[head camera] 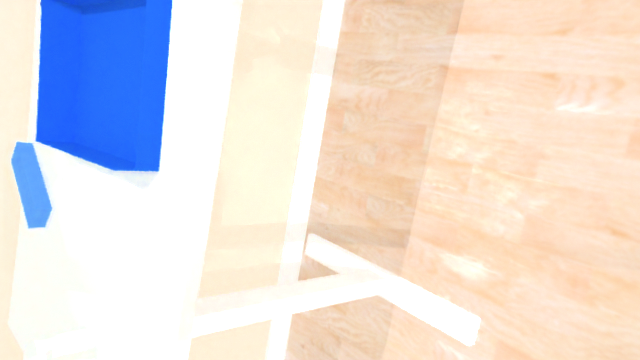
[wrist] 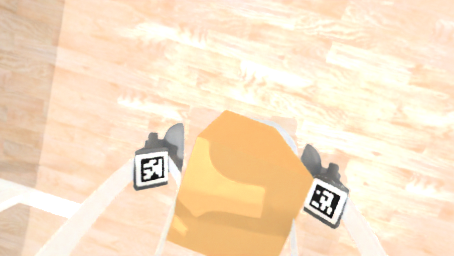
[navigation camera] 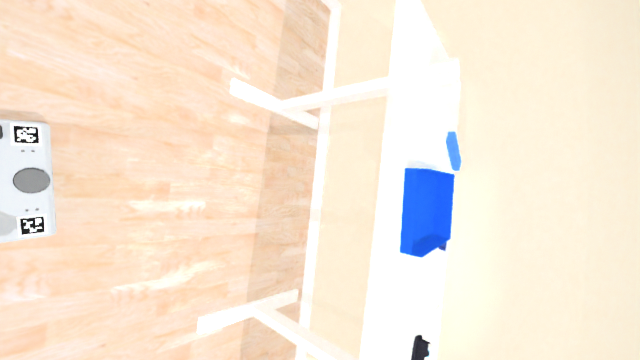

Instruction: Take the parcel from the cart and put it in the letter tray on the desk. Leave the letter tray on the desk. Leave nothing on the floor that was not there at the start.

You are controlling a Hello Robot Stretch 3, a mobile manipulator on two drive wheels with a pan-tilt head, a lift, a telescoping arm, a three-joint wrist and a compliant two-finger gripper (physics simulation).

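Frame: origin at the robot's base, x ahead, y left, z up, level; centimetres.
Seen in the pictures: robot's base at its link origin: (navigation camera: 30, 178).
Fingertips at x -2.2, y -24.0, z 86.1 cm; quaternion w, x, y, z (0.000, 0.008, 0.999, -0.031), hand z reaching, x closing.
Observation:
Pixels of each thing's top centre, then the offset from my fingertips to it. "pt": a spot on its surface instead. Level surfaces: height alone.
- orange parcel at its top centre: (wrist: 234, 210) dx +0.0, dy +0.3, dz +8.6 cm
- blue letter tray at its top centre: (head camera: 73, 72) (navigation camera: 440, 209) dx +93.4, dy +14.0, dz +15.4 cm
- white desk at its surface level: dz +8.9 cm
- light blue flat piece at its top centre: (head camera: 22, 183) (navigation camera: 457, 151) dx +132.8, dy +35.1, dz +11.9 cm
- black object at a spot on its surface: (navigation camera: 420, 347) pt dx +92.5, dy -37.3, dz +11.2 cm
The orange parcel (wrist: 240, 200) is between the two fingers of my gripper (wrist: 240, 151) in the wrist view, held above the wood floor. The gripper is shut on it. The blue letter tray (head camera: 105, 85) (navigation camera: 427, 210) stands on the white desk (head camera: 200, 100) (navigation camera: 400, 300); the part of its inside that shows holds no parcel. The gripper does not show in the head or navigation view, so its distance from the tray cannot be told. The cart does not show in these views.
A light blue flat piece (head camera: 31, 185) (navigation camera: 453, 151) lies beside the tray. A black object (navigation camera: 420, 347) is farther along the desk. The desk's white feet (head camera: 430, 310) (navigation camera: 255, 95) reach out over the floor. My robot base (navigation camera: 30, 205) shows at the left in the navigation view.

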